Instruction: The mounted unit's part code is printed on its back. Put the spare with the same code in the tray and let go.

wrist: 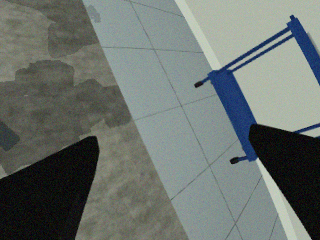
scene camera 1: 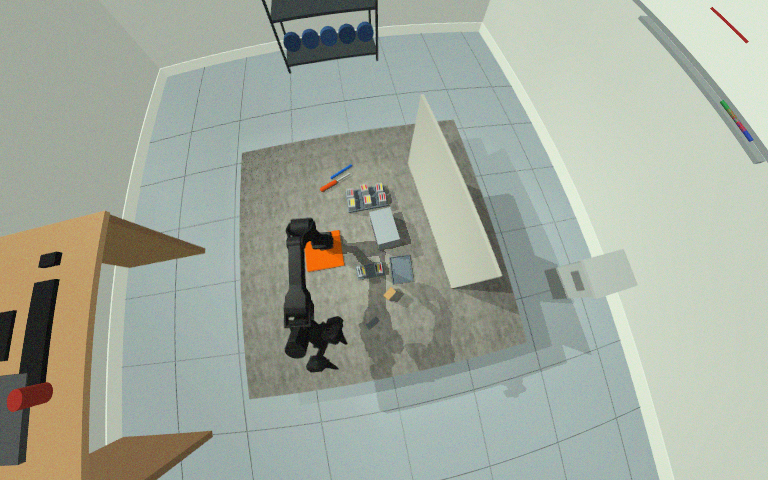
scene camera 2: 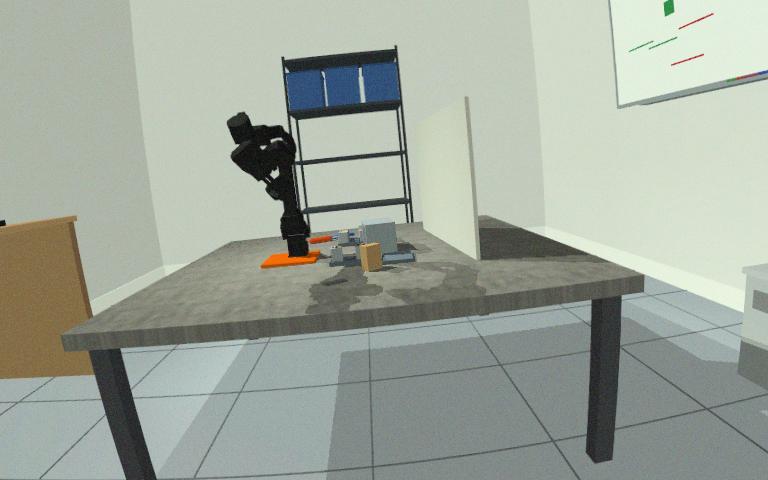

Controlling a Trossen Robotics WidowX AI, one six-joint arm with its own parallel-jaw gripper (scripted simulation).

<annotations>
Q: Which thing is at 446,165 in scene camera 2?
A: A tall white panel.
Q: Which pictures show my gripper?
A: The wrist view, scene camera 1 and scene camera 2: all of them.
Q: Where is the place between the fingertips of my gripper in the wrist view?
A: At 176,137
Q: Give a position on a tall white panel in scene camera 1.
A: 466,254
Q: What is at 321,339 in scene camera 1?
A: My gripper.
</annotations>
